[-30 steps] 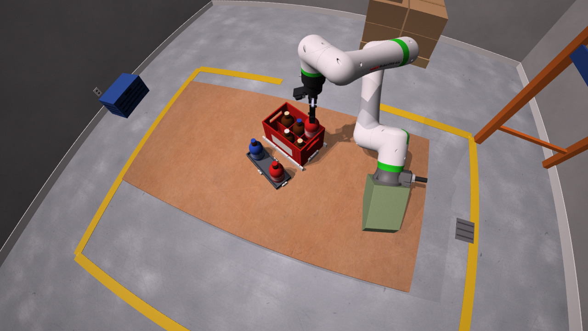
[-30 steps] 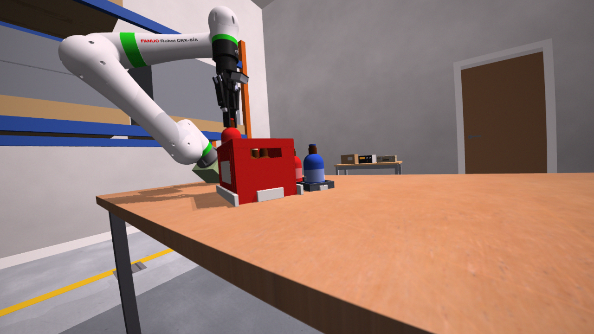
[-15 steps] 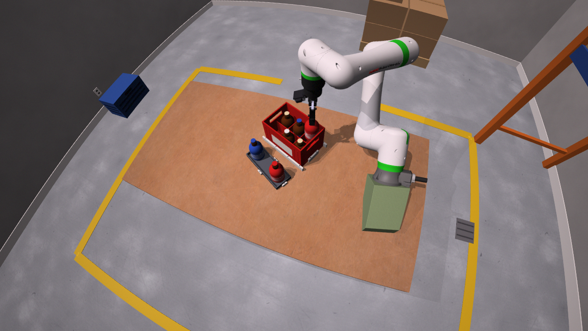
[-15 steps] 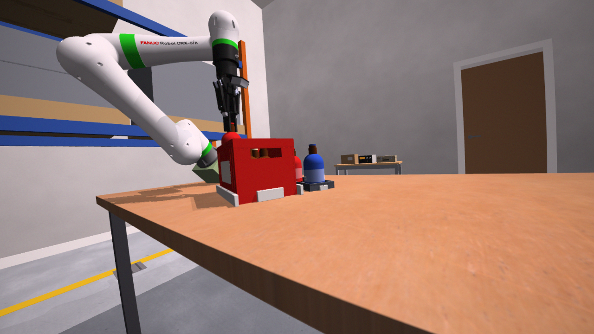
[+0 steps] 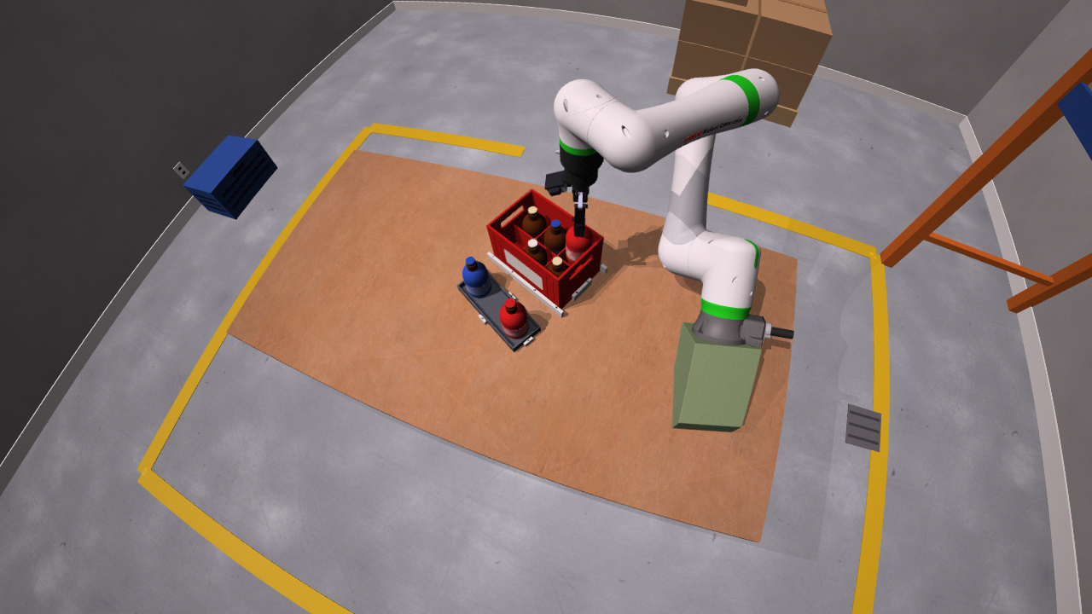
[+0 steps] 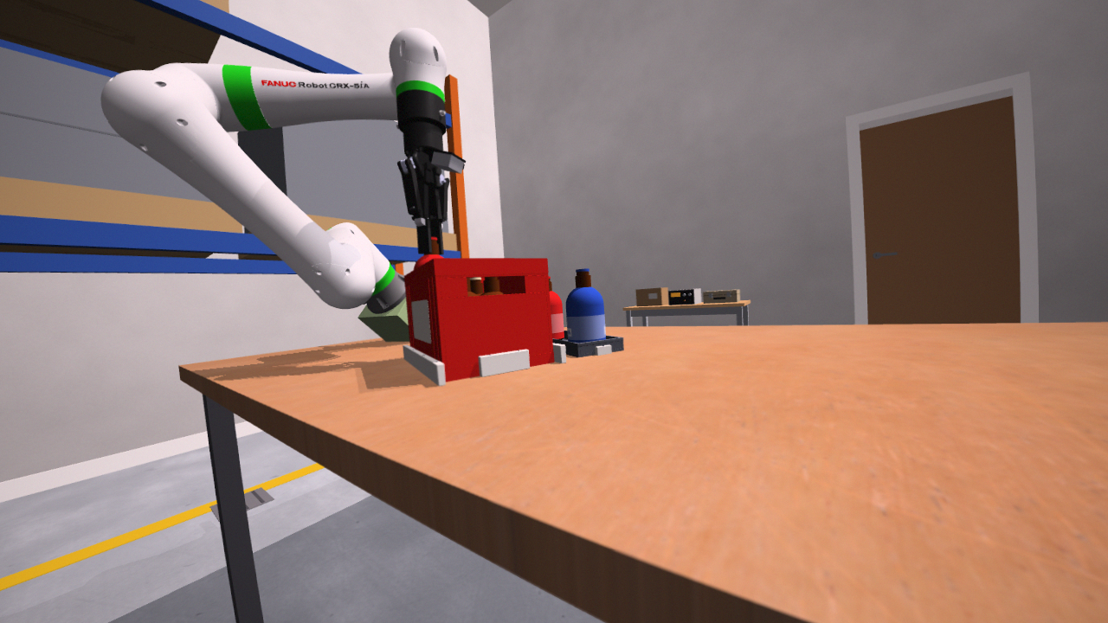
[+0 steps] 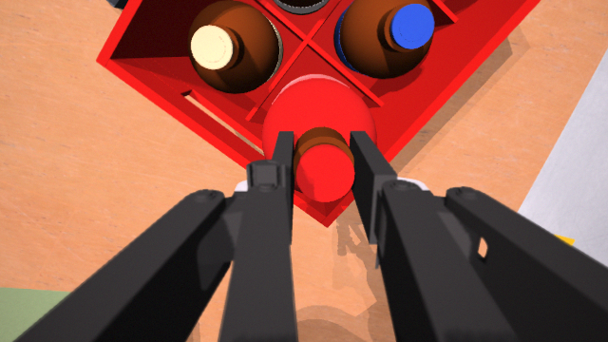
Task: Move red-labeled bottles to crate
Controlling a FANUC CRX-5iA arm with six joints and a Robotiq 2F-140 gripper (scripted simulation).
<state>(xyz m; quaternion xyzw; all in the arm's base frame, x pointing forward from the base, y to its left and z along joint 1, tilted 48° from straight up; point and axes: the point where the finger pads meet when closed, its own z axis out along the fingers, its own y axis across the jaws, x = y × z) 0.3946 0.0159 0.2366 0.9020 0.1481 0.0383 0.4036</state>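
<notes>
Right now my hand is 10 cm short of the red crate and 16 cm above it. Round my hand: grey tray 19 cm ahead, 19 cm to the left, 23 cm below; blue-labeled bottle 27 cm ahead, 14 cm to the left, 16 cm below.
</notes>
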